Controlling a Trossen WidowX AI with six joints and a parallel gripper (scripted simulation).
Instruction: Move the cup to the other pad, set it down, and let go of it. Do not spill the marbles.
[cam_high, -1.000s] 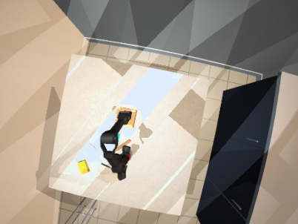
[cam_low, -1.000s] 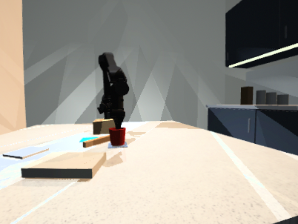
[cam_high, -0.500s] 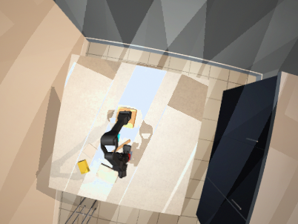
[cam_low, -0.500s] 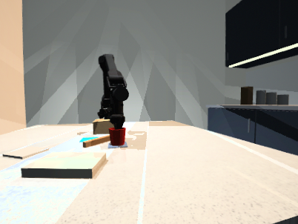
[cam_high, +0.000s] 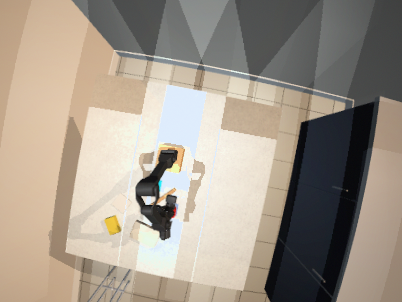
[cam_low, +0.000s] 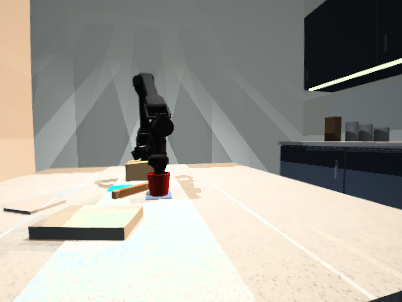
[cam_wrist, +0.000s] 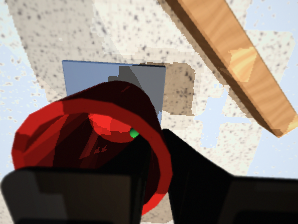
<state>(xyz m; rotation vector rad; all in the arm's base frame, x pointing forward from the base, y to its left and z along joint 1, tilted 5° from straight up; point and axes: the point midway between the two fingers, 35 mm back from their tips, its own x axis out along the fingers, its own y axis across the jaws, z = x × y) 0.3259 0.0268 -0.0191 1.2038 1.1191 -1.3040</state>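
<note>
Now: the green marble 2 cm ahead of my gripper tip, 1 cm to the left of it and 2 cm below it. Round my gripper tip: grey-blue pad (3 cm ahead, 4 cm below); then red cup (3 cm ahead); then red marble (4 cm ahead, 2 cm to the right, 2 cm below).
</note>
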